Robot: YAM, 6 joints.
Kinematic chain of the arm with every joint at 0, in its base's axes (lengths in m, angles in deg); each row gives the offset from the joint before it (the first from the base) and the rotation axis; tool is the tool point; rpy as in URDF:
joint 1: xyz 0 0 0.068 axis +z
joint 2: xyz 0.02 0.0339 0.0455 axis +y
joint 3: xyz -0.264 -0.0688 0 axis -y
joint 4: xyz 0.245 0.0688 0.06 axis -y
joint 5: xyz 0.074 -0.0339 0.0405 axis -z
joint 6: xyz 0.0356 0 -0.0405 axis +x
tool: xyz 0 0 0 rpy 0 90 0
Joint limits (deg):
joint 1: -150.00..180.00
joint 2: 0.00..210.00
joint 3: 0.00..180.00
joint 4: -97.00..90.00
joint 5: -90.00..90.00
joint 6: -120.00..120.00
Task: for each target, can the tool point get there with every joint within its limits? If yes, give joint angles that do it. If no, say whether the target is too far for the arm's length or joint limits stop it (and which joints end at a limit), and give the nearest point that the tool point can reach.
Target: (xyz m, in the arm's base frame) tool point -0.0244 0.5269 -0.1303
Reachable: yes | joints 89.86 187.43 119.16 65.80 -46.07 63.29
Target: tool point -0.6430 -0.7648 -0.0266
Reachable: no: too far | nearest point -0.4116 -0.4895 0.0249 | short by 0.363 m
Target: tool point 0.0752 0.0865 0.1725
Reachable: yes | joints 40.45 55.46 29.50 -65.96 -28.64 22.71
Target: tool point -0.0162 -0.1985 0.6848
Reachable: yes | joints -104.15 100.61 150.05 31.35 -67.14 -98.54
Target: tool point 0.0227 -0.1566 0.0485
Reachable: yes | joints -87.62 118.78 37.21 -61.96 -27.09 85.86
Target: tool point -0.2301 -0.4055 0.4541
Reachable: yes | joints -122.79 116.31 126.61 -9.63 -47.30 -1.45
